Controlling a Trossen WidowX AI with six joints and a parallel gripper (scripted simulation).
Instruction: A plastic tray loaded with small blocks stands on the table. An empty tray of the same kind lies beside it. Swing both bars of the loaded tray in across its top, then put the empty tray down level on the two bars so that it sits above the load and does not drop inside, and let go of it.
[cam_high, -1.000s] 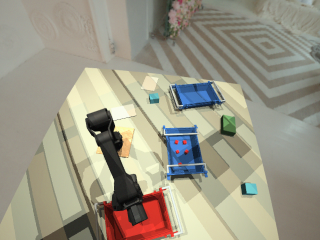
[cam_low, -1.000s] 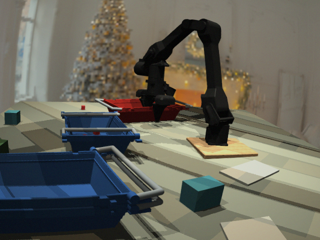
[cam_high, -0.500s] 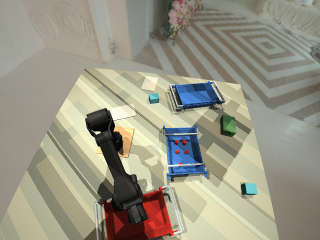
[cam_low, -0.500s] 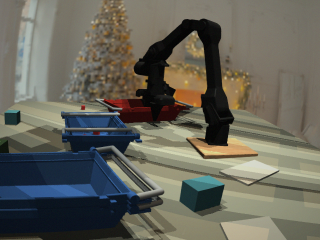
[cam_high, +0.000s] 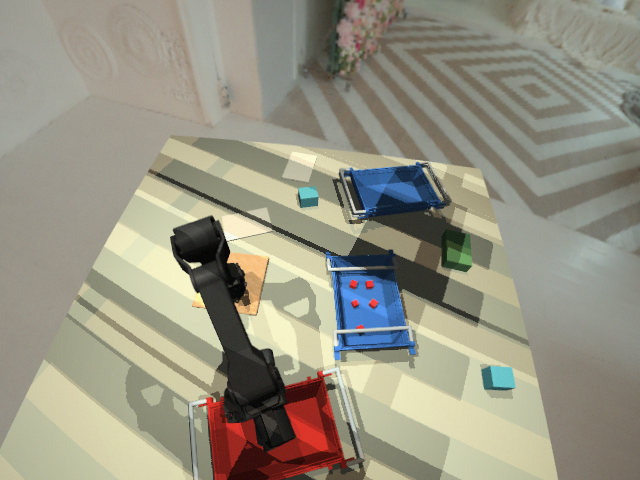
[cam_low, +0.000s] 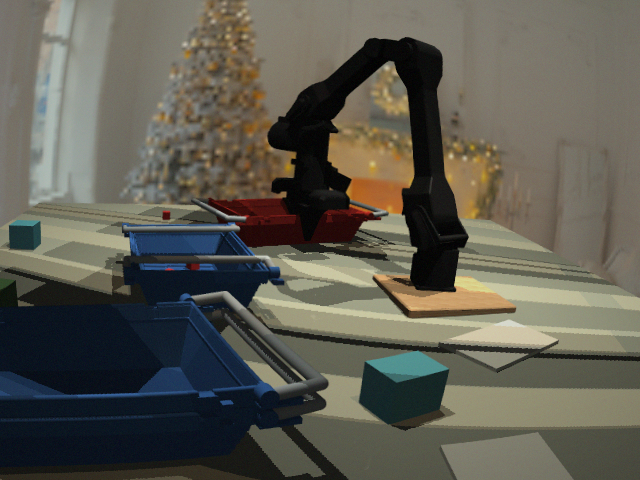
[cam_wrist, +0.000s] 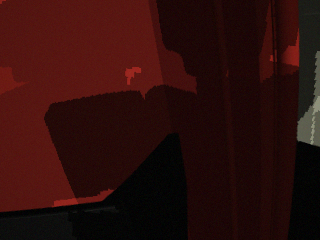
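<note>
Now: the red tray 40 mm ahead of my gripper tip, 60 mm to the right of it and 30 mm above it. The rest, counted from my gripper tip: green block 400 mm ahead, 560 mm to the left, 10 mm above.
</note>
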